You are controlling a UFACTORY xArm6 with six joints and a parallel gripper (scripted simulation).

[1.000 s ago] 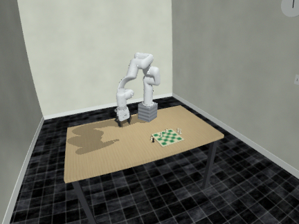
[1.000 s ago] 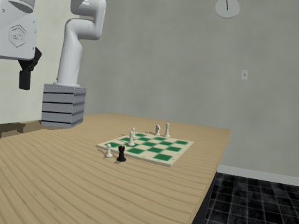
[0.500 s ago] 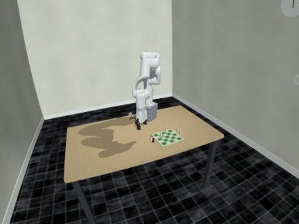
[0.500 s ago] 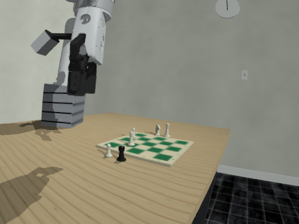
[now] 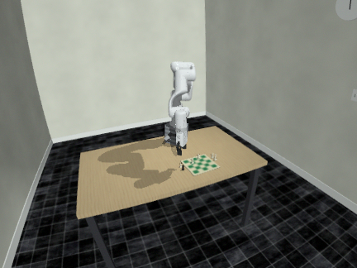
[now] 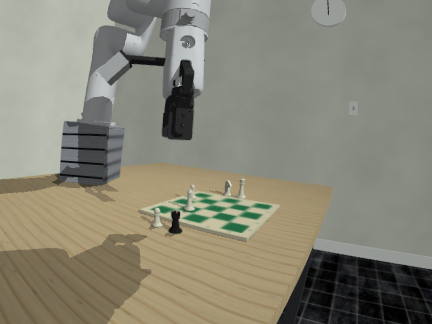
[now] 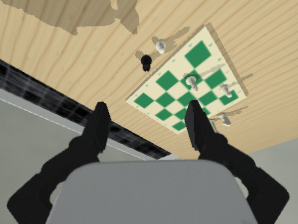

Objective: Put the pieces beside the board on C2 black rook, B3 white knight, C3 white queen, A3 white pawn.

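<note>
Now: the black rook 14 cm below my hand. From my hand the other things lie so: chessboard: 1 cm behind, 14 cm to the left, 15 cm below; then white knight: 4 cm behind, 10 cm to the left, 13 cm below.
</note>
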